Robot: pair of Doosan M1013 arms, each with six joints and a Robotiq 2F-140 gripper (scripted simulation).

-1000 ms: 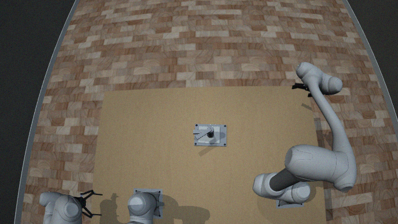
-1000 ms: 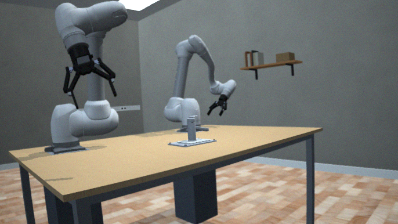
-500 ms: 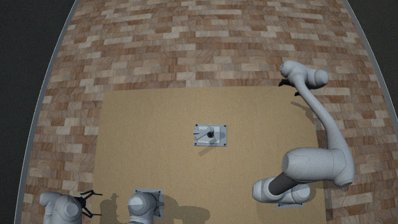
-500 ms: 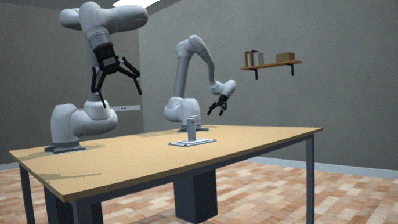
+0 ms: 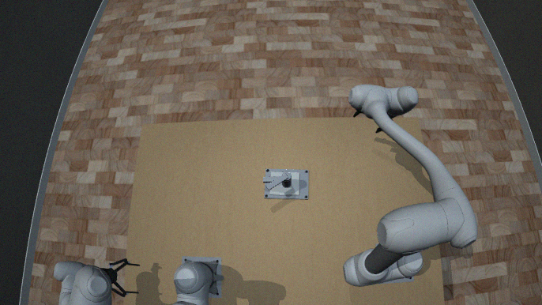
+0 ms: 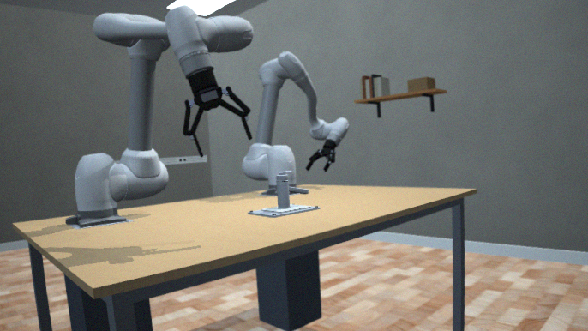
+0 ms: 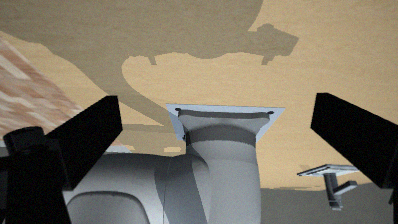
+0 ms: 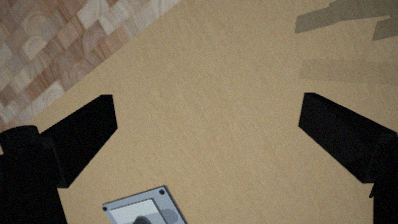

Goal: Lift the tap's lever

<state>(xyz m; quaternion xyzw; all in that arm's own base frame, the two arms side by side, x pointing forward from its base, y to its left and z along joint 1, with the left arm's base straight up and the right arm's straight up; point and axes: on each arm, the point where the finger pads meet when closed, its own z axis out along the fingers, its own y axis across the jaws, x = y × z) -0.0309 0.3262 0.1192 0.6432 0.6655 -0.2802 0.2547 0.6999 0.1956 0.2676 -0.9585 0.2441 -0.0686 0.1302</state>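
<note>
My right hand is 48 cm to the right of the flat lever, 24 cm past it and 12 cm above it. Round my right hand: grey tap: 46 cm to the left, 23 cm behind, 16 cm below; base plate: 43 cm to the left, 26 cm below, 22 cm behind.
</note>
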